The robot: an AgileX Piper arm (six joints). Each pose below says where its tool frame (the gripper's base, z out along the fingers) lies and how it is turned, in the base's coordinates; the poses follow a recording.
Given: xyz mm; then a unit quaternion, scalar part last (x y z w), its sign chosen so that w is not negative.
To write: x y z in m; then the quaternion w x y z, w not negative. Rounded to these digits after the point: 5 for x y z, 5 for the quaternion.
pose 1, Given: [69.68 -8.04 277.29 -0.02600 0.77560 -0.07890 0.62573]
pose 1, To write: [0.06968 -0.00804 0.27729 0.62573 -0.02600 0.77560 -0.07890]
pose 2, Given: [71.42 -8.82 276.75 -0.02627 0.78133 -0.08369 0.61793]
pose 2, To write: [0.07142 -0.00882 0.27675 0.61793 -0.02627 0.78133 -0.08369]
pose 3, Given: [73.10 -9.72 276.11 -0.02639 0.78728 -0.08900 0.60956]
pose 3, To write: [0.07310 -0.00972 0.27611 0.60956 -0.02639 0.78728 -0.08900]
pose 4, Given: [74.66 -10.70 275.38 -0.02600 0.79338 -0.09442 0.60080]
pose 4, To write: [0.07466 -0.01070 0.27538 0.60080 -0.02600 0.79338 -0.09442]
